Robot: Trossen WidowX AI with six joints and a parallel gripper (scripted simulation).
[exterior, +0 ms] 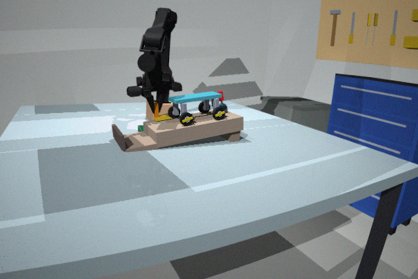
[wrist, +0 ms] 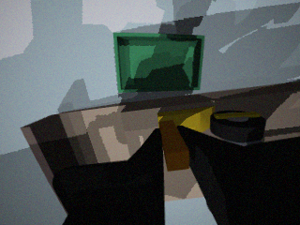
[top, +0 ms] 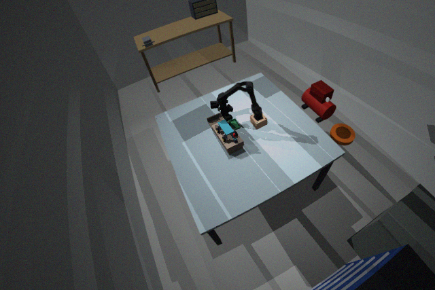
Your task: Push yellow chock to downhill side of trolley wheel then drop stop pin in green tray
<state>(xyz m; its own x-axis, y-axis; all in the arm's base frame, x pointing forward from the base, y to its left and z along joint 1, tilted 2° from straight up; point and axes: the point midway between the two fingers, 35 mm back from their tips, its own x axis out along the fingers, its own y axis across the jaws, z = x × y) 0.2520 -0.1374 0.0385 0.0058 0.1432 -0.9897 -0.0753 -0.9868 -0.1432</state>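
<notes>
Now: gripper tip 20 mm to the right of the yellow chock and 10 mm above it. Also, from my gripper tip: blue-topped trolley (120 mm to the left, 70 mm ahead, 20 mm above); then green tray (100 mm below, 60 mm behind, 20 mm to the left); then tan ramp (120 mm to the left, 70 mm ahead, 40 mm below).
</notes>
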